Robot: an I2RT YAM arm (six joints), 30 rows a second.
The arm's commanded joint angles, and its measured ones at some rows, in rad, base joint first. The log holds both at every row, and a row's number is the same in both.
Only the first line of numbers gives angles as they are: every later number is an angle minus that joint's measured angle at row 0.
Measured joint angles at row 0: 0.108 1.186 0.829 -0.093 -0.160 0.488
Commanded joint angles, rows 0 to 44: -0.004 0.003 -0.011 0.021 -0.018 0.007; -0.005 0.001 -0.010 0.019 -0.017 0.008; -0.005 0.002 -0.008 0.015 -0.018 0.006; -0.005 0.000 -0.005 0.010 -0.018 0.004; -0.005 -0.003 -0.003 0.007 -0.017 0.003; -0.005 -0.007 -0.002 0.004 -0.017 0.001; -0.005 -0.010 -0.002 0.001 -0.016 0.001; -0.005 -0.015 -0.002 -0.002 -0.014 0.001; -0.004 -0.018 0.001 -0.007 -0.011 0.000; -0.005 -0.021 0.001 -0.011 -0.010 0.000; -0.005 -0.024 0.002 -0.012 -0.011 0.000; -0.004 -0.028 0.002 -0.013 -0.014 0.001; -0.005 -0.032 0.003 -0.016 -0.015 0.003; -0.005 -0.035 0.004 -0.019 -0.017 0.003; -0.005 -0.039 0.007 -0.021 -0.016 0.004; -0.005 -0.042 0.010 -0.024 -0.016 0.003; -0.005 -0.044 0.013 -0.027 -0.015 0.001; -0.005 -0.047 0.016 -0.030 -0.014 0.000; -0.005 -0.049 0.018 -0.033 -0.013 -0.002; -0.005 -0.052 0.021 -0.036 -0.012 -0.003; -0.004 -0.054 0.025 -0.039 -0.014 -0.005; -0.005 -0.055 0.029 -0.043 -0.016 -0.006; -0.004 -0.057 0.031 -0.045 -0.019 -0.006; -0.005 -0.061 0.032 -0.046 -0.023 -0.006; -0.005 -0.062 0.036 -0.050 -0.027 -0.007; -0.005 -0.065 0.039 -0.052 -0.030 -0.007; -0.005 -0.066 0.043 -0.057 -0.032 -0.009; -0.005 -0.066 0.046 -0.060 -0.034 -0.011; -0.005 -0.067 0.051 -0.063 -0.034 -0.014; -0.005 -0.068 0.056 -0.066 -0.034 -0.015; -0.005 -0.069 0.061 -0.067 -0.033 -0.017; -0.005 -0.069 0.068 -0.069 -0.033 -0.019; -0.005 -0.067 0.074 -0.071 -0.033 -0.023; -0.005 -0.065 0.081 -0.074 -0.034 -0.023; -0.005 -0.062 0.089 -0.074 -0.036 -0.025; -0.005 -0.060 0.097 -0.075 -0.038 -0.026; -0.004 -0.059 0.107 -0.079 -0.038 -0.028; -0.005 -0.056 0.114 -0.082 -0.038 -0.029; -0.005 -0.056 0.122 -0.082 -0.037 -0.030; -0.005 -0.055 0.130 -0.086 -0.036 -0.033; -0.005 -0.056 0.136 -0.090 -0.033 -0.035; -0.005 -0.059 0.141 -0.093 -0.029 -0.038; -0.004 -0.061 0.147 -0.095 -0.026 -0.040; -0.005 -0.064 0.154 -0.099 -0.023 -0.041; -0.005 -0.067 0.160 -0.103 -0.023 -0.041
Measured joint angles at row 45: 0.000 -0.051 0.123 -0.073 -0.025 -0.024
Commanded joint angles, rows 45 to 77: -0.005 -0.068 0.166 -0.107 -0.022 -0.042; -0.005 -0.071 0.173 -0.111 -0.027 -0.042; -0.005 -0.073 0.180 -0.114 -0.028 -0.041; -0.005 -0.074 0.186 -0.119 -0.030 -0.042; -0.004 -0.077 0.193 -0.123 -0.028 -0.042; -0.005 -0.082 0.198 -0.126 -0.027 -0.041; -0.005 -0.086 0.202 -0.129 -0.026 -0.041; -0.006 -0.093 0.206 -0.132 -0.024 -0.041; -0.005 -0.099 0.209 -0.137 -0.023 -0.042; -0.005 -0.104 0.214 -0.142 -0.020 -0.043; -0.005 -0.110 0.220 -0.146 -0.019 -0.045; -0.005 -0.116 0.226 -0.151 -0.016 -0.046; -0.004 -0.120 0.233 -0.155 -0.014 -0.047; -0.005 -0.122 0.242 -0.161 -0.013 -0.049; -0.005 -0.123 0.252 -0.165 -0.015 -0.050; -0.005 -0.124 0.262 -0.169 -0.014 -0.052; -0.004 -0.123 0.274 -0.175 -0.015 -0.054; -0.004 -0.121 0.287 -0.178 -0.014 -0.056; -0.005 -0.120 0.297 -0.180 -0.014 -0.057; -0.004 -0.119 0.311 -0.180 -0.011 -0.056; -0.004 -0.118 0.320 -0.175 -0.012 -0.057; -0.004 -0.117 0.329 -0.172 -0.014 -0.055; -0.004 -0.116 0.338 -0.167 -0.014 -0.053; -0.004 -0.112 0.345 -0.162 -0.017 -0.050; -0.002 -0.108 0.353 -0.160 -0.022 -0.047; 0.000 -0.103 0.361 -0.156 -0.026 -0.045; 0.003 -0.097 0.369 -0.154 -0.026 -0.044; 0.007 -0.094 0.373 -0.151 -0.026 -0.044; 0.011 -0.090 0.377 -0.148 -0.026 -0.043; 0.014 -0.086 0.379 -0.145 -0.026 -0.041; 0.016 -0.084 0.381 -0.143 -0.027 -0.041; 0.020 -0.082 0.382 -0.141 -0.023 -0.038; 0.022 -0.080 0.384 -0.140 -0.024 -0.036
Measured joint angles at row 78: 0.012 -0.091 0.358 -0.146 -0.022 -0.043
